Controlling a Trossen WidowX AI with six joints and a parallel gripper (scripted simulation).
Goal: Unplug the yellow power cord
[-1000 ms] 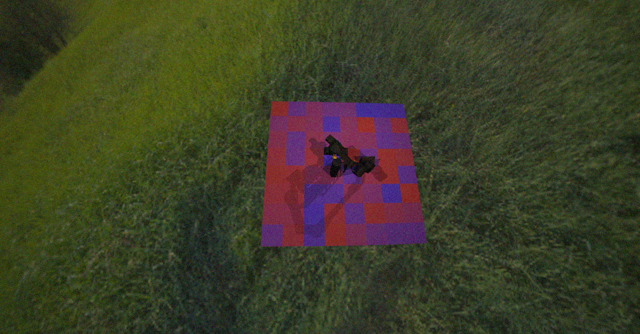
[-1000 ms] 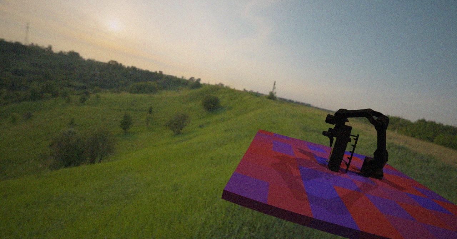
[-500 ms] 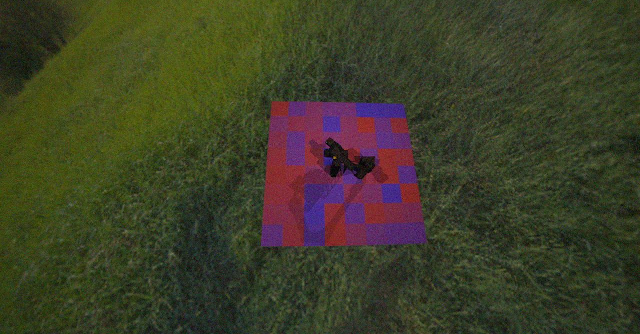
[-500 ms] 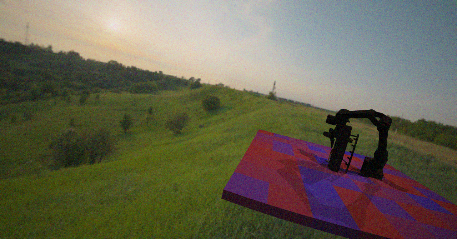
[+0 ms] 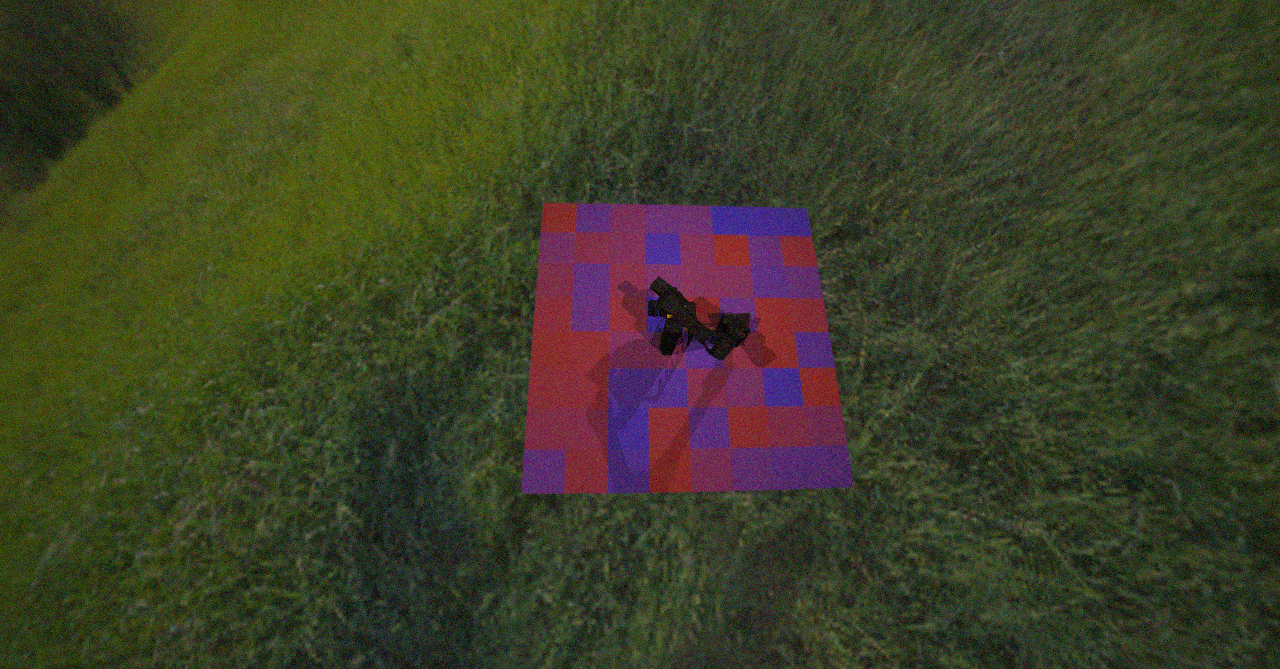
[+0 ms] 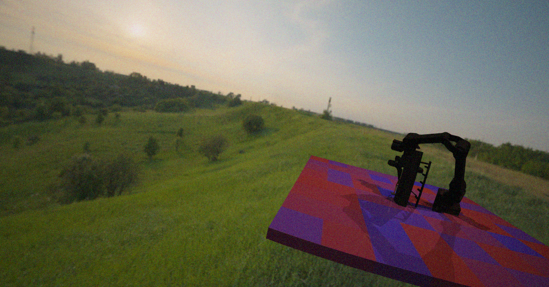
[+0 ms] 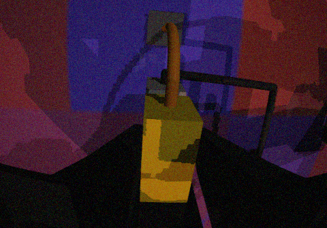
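My gripper tip is 1 cm past the yellow plug and 3 cm to the right of it.
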